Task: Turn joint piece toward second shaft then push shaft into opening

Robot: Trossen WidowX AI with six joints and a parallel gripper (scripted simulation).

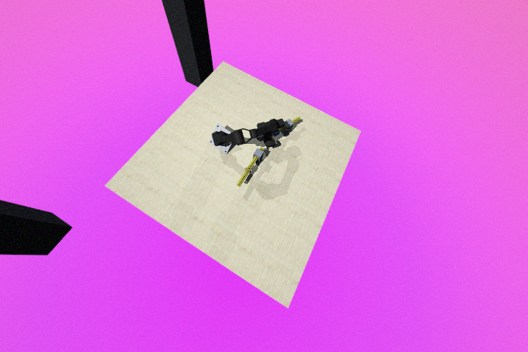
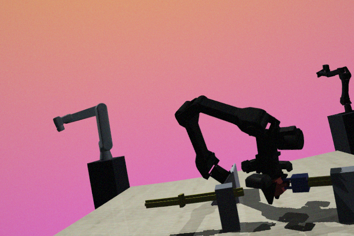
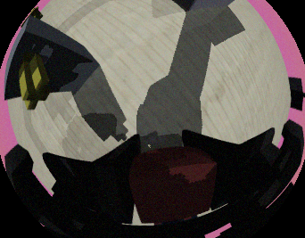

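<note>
Right now the red square joint piece is 1 cm ahead of my gripper tip, 2 cm to the left of it and 5 cm above it.
</note>
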